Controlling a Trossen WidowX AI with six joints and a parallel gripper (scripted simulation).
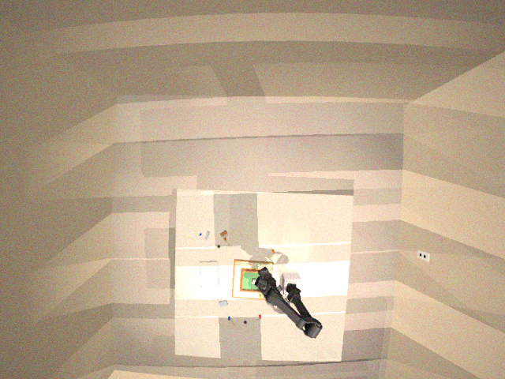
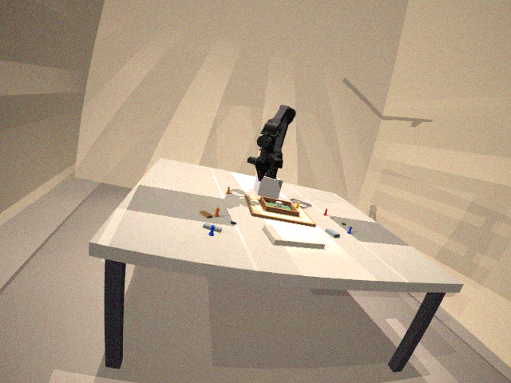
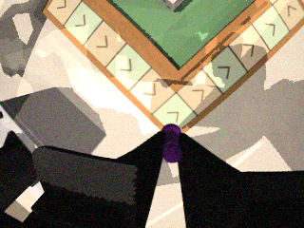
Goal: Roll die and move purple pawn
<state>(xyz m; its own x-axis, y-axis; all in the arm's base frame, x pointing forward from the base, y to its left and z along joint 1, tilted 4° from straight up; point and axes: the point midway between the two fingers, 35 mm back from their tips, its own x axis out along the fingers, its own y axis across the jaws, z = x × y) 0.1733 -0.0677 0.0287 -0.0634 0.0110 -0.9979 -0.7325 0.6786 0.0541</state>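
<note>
Now: gripper tip 11 cm to the right of the white die, 8 cm short of it and 8 cm above it. Also, from my gripper tip: green tray (11 cm to the left, 10 cm below, 10 cm ahead); purple pawn (1 cm above); yellow pawn (21 cm to the left, 8 cm below, 2 cm ahead).
</note>
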